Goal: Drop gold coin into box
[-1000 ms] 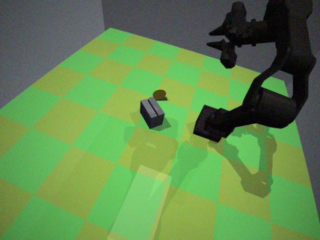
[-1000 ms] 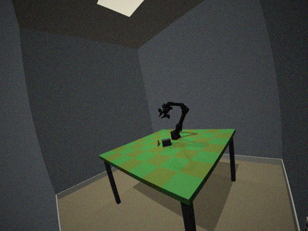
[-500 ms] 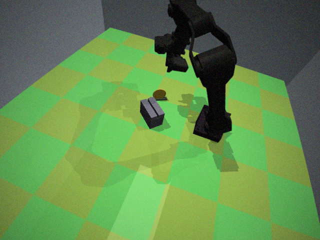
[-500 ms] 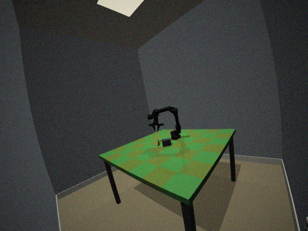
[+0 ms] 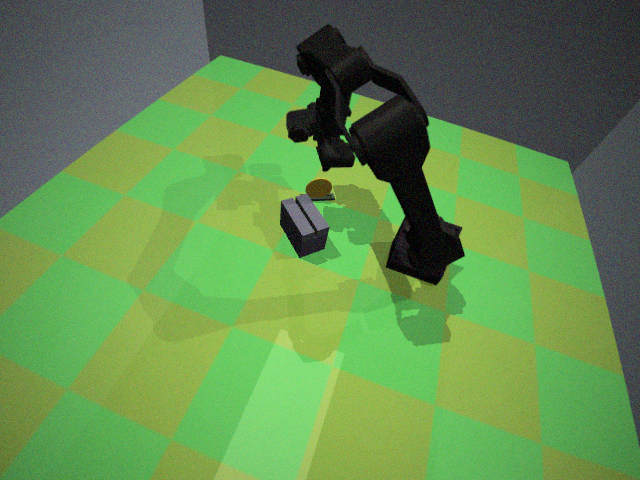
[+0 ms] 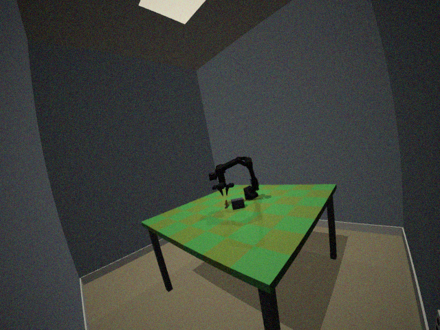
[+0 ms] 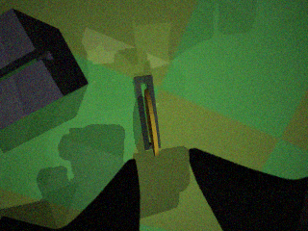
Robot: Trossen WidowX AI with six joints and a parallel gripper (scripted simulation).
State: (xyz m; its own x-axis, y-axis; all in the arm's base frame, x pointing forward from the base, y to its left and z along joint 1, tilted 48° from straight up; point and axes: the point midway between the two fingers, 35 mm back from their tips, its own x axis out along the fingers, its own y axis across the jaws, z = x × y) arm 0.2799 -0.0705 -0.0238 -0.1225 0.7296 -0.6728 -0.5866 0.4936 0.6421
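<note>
Right now my gripper tip is 7 cm above the gold coin.
</note>
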